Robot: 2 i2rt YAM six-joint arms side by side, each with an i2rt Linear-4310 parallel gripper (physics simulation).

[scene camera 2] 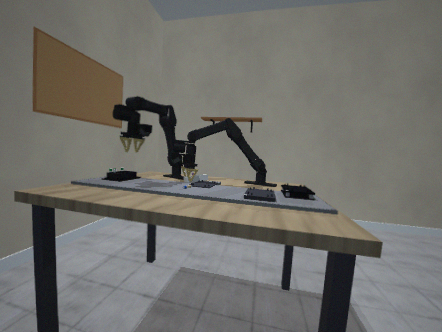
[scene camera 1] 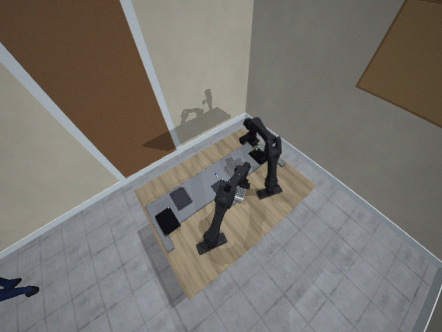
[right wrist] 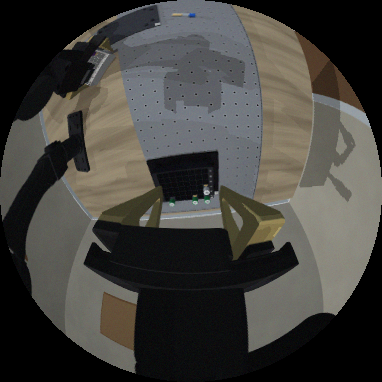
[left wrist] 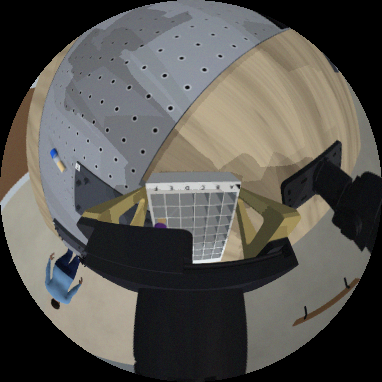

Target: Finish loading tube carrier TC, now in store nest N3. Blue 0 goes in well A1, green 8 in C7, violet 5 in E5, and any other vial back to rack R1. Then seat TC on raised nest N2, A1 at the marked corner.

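Seen in the pictures: left gripper, between the fingertips: (scene camera 2: 188, 180) (scene camera 1: 240, 187) (right wrist: 99, 67) (left wrist: 190, 190); right gripper, between the fingertips: (scene camera 2: 131, 152) (scene camera 1: 251, 147) (right wrist: 190, 190); left arm's base, origin of its link: (scene camera 2: 260, 184) (scene camera 1: 211, 243); right arm's base, origin of its link: (scene camera 2: 176, 177) (scene camera 1: 269, 191) (right wrist: 77, 142) (left wrist: 318, 172).
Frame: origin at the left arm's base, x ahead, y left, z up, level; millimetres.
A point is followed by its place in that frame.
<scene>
The white gridded carrier (left wrist: 194, 178) @(x 296, y -377, z 28 mm) (right wrist: 103, 64) @(x 306, y -366, z 29 mm) (scene camera 1: 240, 194) @(x 221, y -330, z 36 mm) is at the dark plate's side, over the wood; the view does not show what bears it. My left gripper (left wrist: 190, 190) @(x 283, y -362, z 17 mm) (scene camera 2: 190, 175) @(x 283, y -362, z 17 mm) is open, fingers apart on both sides of the carrier. A violet-capped vial (left wrist: 160, 226) @(x 289, y -331, z 55 mm) stands in the carrier near its F-lettered side, partly hidden by the gripper body. A blue-capped vial (left wrist: 58, 160) @(x 459, y -243, z 21 mm) (right wrist: 184, 15) (scene camera 2: 185, 187) @(x 483, y -235, z 19 mm) lies on its side on the grey board. My right gripper (right wrist: 190, 190) @(x 501, y -578, z 165 mm) (scene camera 2: 132, 145) @(x 501, y -578, z 165 mm) is part open and empty, high above the black rack (right wrist: 183, 159) (scene camera 2: 122, 175).
The black rack holds green-capped vials (right wrist: 172, 202) @(x 466, y -699, z 68 mm) and a grey-capped vial (right wrist: 206, 190) @(x 538, y -658, z 69 mm); numbers are unreadable. A dark plate (left wrist: 90, 190) @(x 375, y -253, z 17 mm) (scene camera 2: 205, 184) @(x 386, y -185, z 27 mm) lies beside the carrier. A grey plate (scene camera 1: 181, 198) @(x 386, y 88, z 28 mm) (scene camera 2: 260, 194) @(x 438, y 103, z 28 mm) and a black unit (scene camera 1: 167, 221) @(x 251, y 228, z 43 mm) (scene camera 2: 298, 191) @(x 340, y 241, z 43 mm) are farther along the board.
</scene>
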